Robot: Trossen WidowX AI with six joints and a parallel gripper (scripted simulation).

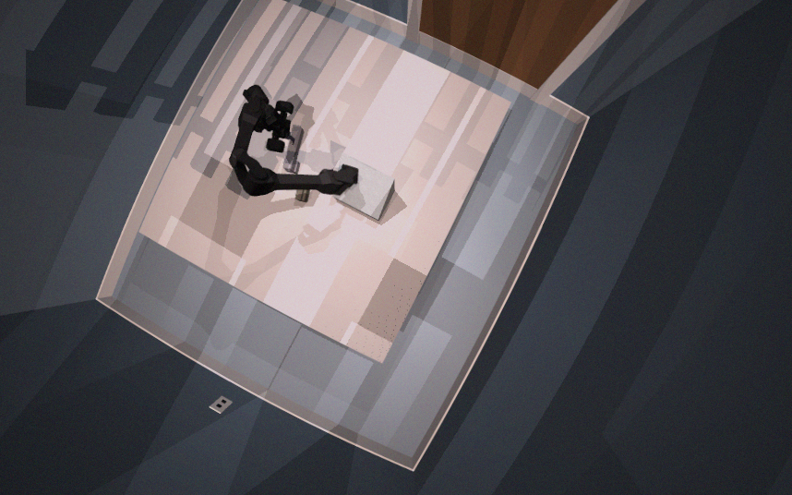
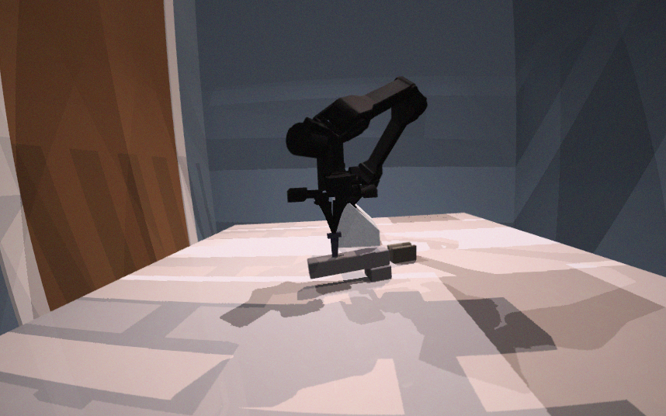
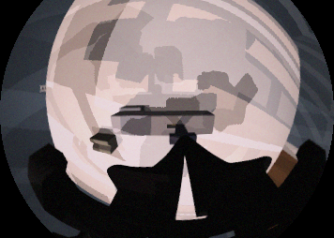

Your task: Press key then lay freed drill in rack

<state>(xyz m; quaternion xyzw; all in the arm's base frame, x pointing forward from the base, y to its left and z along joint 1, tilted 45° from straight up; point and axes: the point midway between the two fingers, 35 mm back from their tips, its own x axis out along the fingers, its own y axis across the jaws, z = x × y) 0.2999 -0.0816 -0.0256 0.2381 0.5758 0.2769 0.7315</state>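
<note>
Now: the brass-coloured drill 1 cm behind my gripper tip, 6 cm to the left of it and 7 cm below it. Round my gripper tip: dark blue t-shaped key: 3 cm below; then dark block: 11 cm behind, 19 cm to the left, 10 cm below.
</note>
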